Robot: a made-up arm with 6 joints.
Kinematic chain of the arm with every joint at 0, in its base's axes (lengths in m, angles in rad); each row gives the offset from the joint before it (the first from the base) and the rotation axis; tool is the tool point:
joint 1: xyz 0 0 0.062 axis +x
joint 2: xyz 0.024 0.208 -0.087 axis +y
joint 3: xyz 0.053 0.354 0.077 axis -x
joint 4: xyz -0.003 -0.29 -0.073 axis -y
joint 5: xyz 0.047 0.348 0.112 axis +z
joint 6: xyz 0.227 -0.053 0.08 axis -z
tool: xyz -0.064 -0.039 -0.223
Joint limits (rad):
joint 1: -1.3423..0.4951
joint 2: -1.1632..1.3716
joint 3: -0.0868..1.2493
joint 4: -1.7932..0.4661
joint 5: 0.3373..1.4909
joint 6: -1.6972..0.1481
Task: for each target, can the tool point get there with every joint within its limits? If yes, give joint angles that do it. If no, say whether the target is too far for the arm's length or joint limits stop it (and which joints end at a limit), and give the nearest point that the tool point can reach.
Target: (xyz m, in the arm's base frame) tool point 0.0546 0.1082 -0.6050
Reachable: yes | joints -0.7241 0.6684 0.3653 -0.8224 0.5995 -1.0089
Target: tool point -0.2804 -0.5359 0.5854
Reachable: no: joint limits stop it (at a limit: joint 1, joint 2, joint 3, joint 6) | nearest point -0.0565 -0.1640 -0.1688 | short by 0.870 m
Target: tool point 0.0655 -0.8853 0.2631
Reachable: no: joint limits stop it (at a limit: joint 1, joint 3, joint 5, joint 6) | nearest point 0.0387 -0.2817 -0.2490 | short by 0.792 m
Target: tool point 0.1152 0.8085 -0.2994
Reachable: yes | joints -0.0152 0.9916 0.1493 -0.0048 1.3686 -1.2361
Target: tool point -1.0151 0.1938 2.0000
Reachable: no: too far | nearest point 0.0395 0.4928 0.6595 | short by 1.732 m
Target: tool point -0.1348 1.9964 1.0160
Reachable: no: too far | nearest point -0.1166 0.8581 0.3768 | short by 1.306 m
